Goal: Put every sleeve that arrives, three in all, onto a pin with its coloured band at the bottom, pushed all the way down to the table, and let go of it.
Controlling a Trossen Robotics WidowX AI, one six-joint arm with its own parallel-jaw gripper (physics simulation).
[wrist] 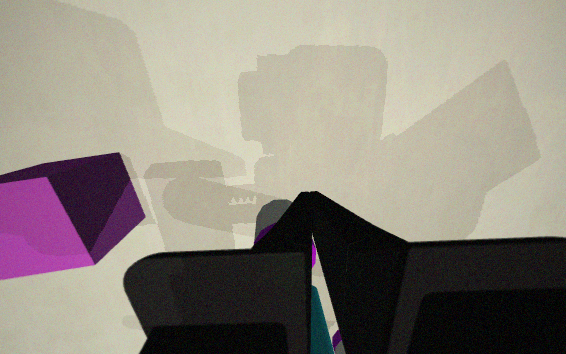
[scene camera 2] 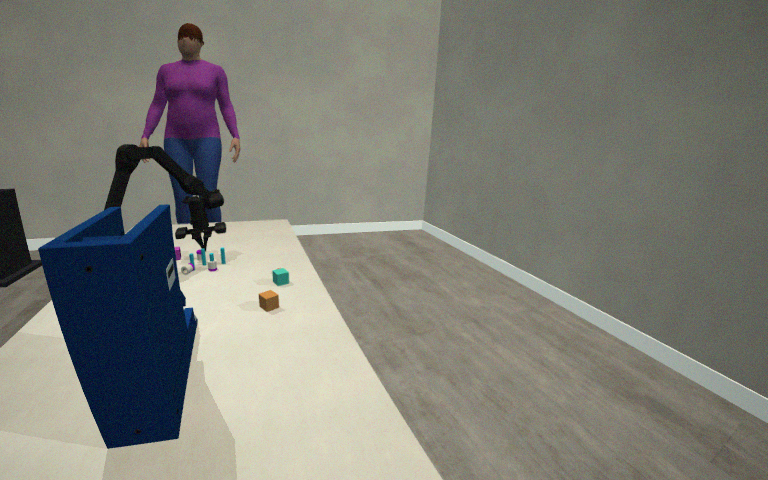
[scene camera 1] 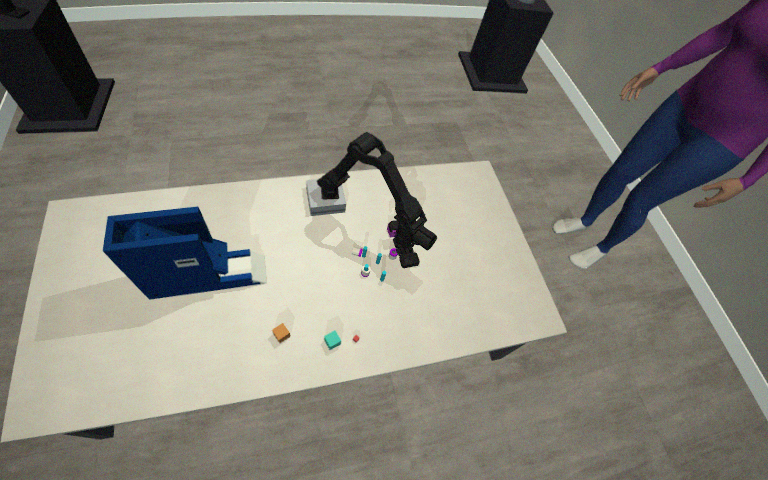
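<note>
A grey sleeve [scene camera 1: 365, 273] [scene camera 2: 212, 265] sits around a teal pin [scene camera 1: 366, 266] [scene camera 2: 211, 256], its purple band at the bottom by the table. A second sleeve [scene camera 1: 360, 252] [scene camera 2: 192, 266] lies on its side beside another pin [scene camera 1: 364, 249] [scene camera 2: 191, 259]. A third sleeve [scene camera 1: 393, 254] [scene camera 2: 199, 252] [wrist: 270, 215] stands upright off the pins, purple band on top. Two bare pins, one in the middle [scene camera 1: 378, 258] and one nearer the front [scene camera 1: 383, 276] [scene camera 2: 222, 255], stand upright. My gripper [scene camera 2: 204, 249] [wrist: 308, 200] is shut and empty, close by the third sleeve; its fingers partly hide that sleeve in the wrist view.
A magenta cube [scene camera 1: 391, 229] [scene camera 2: 177, 253] [wrist: 30, 225] lies near the third sleeve. A tall blue chute [scene camera 1: 164, 271] [scene camera 2: 124, 339] stands at the left. An orange cube [scene camera 1: 280, 332] [scene camera 2: 269, 300], a teal cube [scene camera 1: 332, 340] [scene camera 2: 280, 276] and a small red cube [scene camera 1: 356, 338] lie toward the front edge.
</note>
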